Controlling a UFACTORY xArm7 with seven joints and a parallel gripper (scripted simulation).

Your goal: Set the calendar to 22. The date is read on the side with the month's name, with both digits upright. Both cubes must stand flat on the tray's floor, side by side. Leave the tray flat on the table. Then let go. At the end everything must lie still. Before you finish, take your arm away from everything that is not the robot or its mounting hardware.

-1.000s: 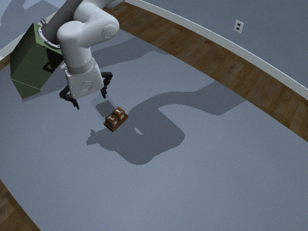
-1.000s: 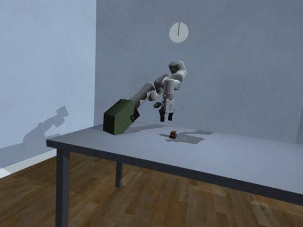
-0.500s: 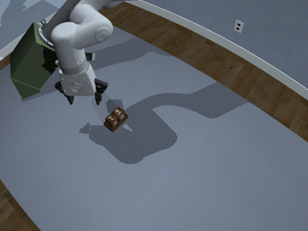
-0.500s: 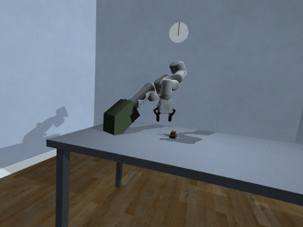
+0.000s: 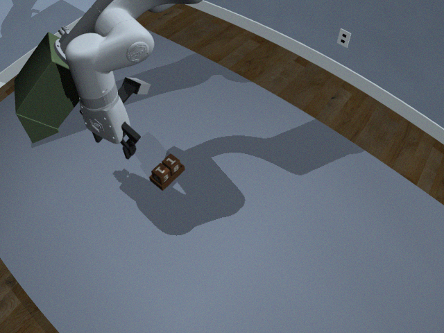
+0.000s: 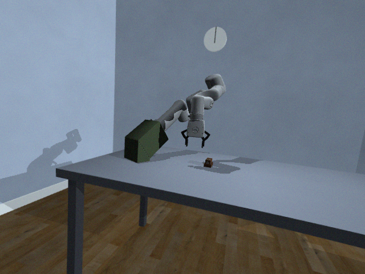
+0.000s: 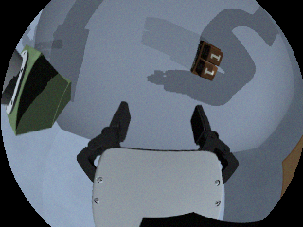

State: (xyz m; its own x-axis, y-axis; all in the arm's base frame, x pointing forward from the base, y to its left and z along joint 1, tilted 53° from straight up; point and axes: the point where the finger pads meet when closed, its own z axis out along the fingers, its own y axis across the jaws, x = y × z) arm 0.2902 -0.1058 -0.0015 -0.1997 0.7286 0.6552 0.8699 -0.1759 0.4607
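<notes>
Now: the brown cube 8 cm ahead of my hand, 9 cm to the left of it and 10 cm below it. From my hand the other things lie so: brown tray 8 cm ahead, 7 cm to the left, 12 cm below.
</notes>
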